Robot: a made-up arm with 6 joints.
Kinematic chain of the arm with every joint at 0, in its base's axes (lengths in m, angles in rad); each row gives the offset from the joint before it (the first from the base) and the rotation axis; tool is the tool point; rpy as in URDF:
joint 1: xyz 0 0 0.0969 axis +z
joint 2: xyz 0 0 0 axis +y
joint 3: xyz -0.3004 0 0.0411 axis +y
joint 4: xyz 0.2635 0 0.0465 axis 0.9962 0 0.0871
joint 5: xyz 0 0 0 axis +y
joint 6: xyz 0.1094 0 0.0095 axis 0.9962 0 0.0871
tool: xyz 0 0 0 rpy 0 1.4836 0
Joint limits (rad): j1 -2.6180..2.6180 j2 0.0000..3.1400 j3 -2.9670..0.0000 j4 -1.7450..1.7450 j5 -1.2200..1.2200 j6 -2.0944..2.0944
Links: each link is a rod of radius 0.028 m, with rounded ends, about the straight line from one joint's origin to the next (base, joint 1, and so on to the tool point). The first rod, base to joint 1, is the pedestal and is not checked.
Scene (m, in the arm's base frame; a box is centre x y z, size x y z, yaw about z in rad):
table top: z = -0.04
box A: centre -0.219 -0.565 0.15 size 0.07 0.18 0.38 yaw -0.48
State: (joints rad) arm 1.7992 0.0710 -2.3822 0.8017 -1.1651 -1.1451
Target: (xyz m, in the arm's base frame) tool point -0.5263 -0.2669 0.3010
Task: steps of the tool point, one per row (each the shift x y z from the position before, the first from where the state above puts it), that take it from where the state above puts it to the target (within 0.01 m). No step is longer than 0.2 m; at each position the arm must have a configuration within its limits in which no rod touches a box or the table.
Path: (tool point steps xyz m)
1: -0.1498 0.0014 0.0496
2: -0.1331 0.0484 0.0425
3: -0.1016 0.0840 0.0332
4: -0.1240 0.0101 -0.0342
5: -0.1204 0.0529 -0.0425
6: -0.1012 0.0928 -0.0477

